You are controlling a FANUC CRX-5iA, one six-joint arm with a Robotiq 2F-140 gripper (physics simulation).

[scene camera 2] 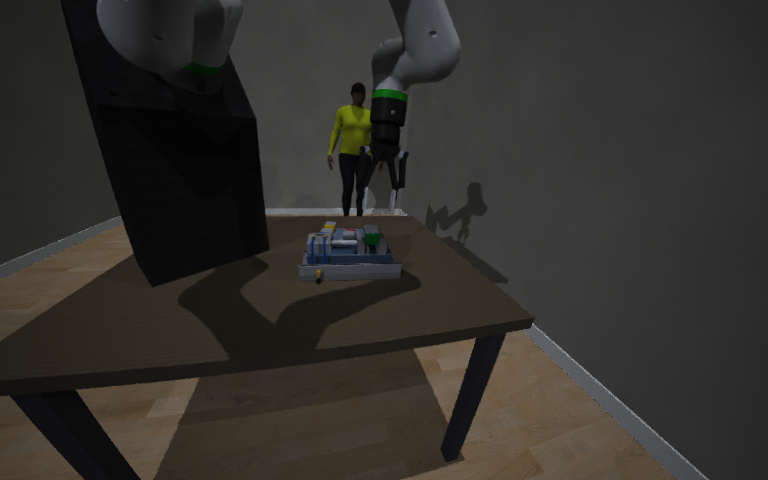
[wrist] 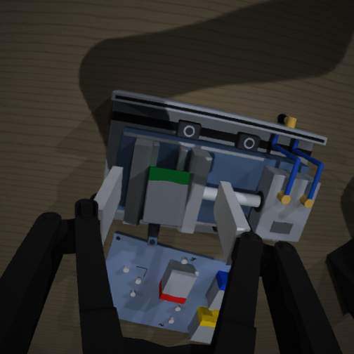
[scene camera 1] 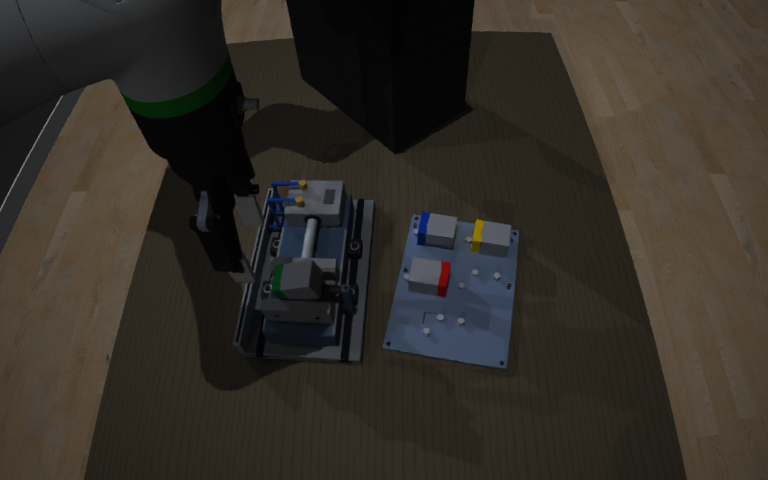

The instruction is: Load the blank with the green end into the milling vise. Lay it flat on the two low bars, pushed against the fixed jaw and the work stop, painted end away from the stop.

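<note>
The blank with the green end (scene camera 1: 300, 280) (scene camera 2: 371, 234) (wrist: 166, 205) sits in the vise, between the fixed jaw (scene camera 1: 297, 310) (wrist: 137, 185) and the moving jaw (wrist: 201, 172). Its green end faces away from the work stop (scene camera 1: 347, 298) (wrist: 153, 238). The low bars (wrist: 182, 156) show beyond the green end in the wrist view; the blank hides the rest. Its top looks level. I cannot tell if it touches the fixed jaw or the stop. My gripper (scene camera 1: 245, 240) (scene camera 2: 378, 200) (wrist: 169, 189) is partly open and empty, raised above the vise and clear of the blank.
A blue plate (scene camera 1: 481, 339) (wrist: 150, 315) with pegs lies beside the vise. It carries blue-ended (scene camera 1: 440, 230), yellow-ended (scene camera 1: 494, 236) and red-ended (scene camera 1: 425, 275) blanks. Blue hoses (scene camera 1: 275, 209) (wrist: 298, 172) rise at the vise's cylinder end. A large dark block (scene camera 1: 390, 73) (scene camera 2: 186, 186) stands behind.
</note>
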